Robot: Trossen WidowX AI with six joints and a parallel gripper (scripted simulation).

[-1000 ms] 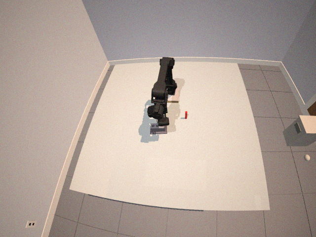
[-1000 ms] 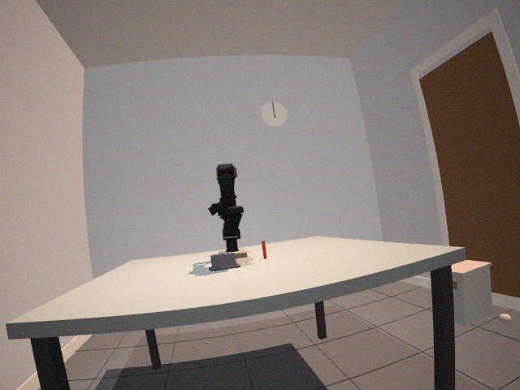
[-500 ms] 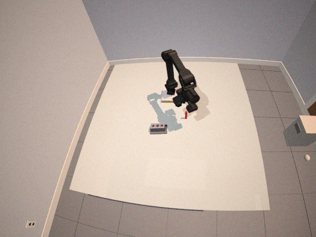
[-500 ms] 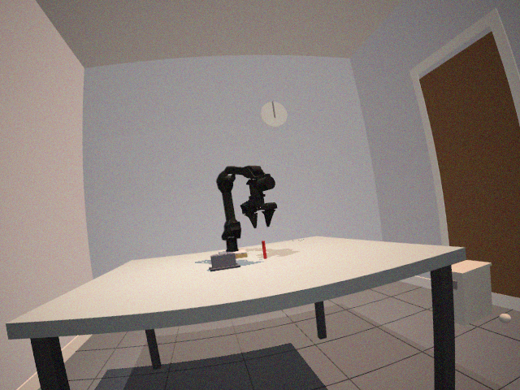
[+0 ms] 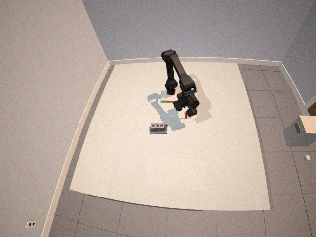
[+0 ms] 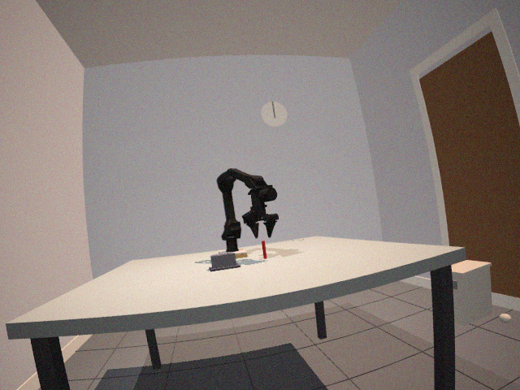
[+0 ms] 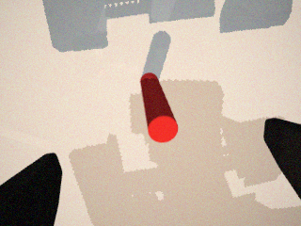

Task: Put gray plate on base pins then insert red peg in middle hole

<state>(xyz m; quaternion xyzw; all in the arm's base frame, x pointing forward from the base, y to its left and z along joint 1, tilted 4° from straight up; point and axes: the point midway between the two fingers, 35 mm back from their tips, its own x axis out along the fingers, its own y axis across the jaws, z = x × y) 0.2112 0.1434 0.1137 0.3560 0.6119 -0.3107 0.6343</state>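
My gripper tip is 50 mm above the red peg. Round my gripper tip: gray base 180 mm to the right, 120 mm ahead, 90 mm below; gray plate 180 mm to the right, 120 mm ahead, 50 mm below.
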